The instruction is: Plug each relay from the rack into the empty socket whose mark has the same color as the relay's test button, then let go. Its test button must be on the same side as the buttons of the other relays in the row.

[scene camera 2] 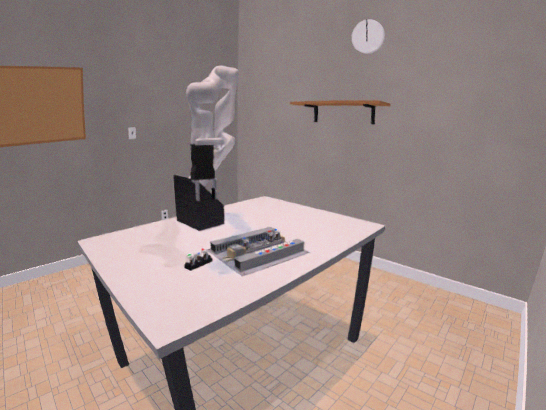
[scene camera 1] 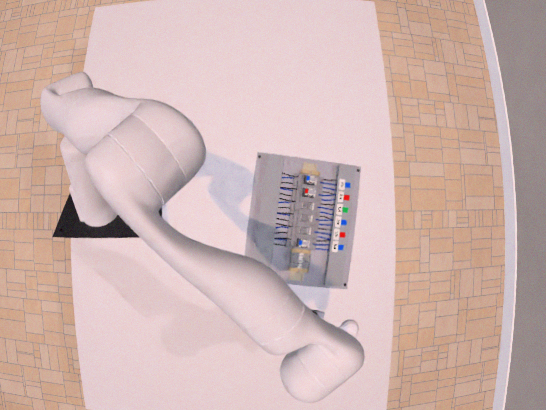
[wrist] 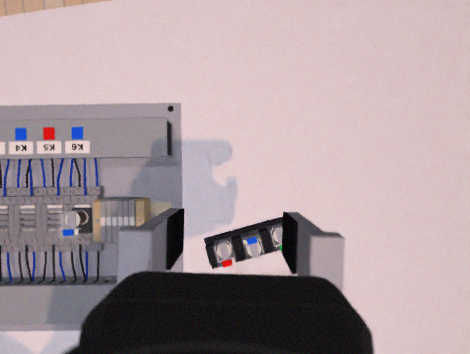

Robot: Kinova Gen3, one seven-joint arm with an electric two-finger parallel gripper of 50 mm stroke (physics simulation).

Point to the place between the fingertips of my gripper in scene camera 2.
206,199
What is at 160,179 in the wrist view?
A grey board.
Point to a black rack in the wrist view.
235,234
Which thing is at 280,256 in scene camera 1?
A grey board.
